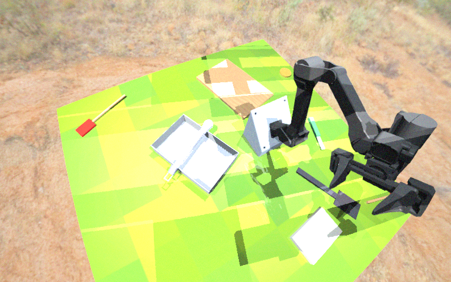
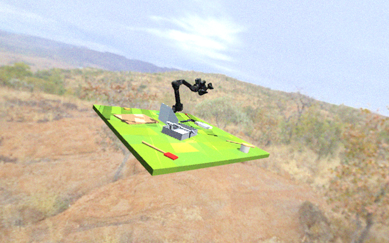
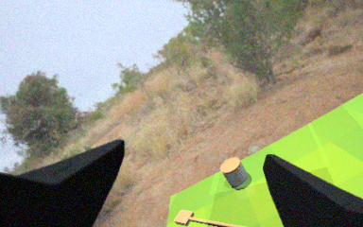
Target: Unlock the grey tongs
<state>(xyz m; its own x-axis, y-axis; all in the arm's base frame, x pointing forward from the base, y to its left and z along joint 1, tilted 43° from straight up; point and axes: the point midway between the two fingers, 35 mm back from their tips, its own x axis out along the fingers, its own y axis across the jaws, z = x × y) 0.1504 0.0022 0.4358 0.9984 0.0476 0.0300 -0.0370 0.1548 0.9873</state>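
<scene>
My gripper tip is now 18 cm short of the grey roasting tin, 37 cm to the left of it and 40 cm above it. Also, from my gripper tip: white block: 11 cm behind, 14 cm to the left, 42 cm below; then dark grey spatula: 29 cm behind, 4 cm to the left, 43 cm below; then wooden board: 16 cm behind, 65 cm to the right, 42 cm below.
</scene>
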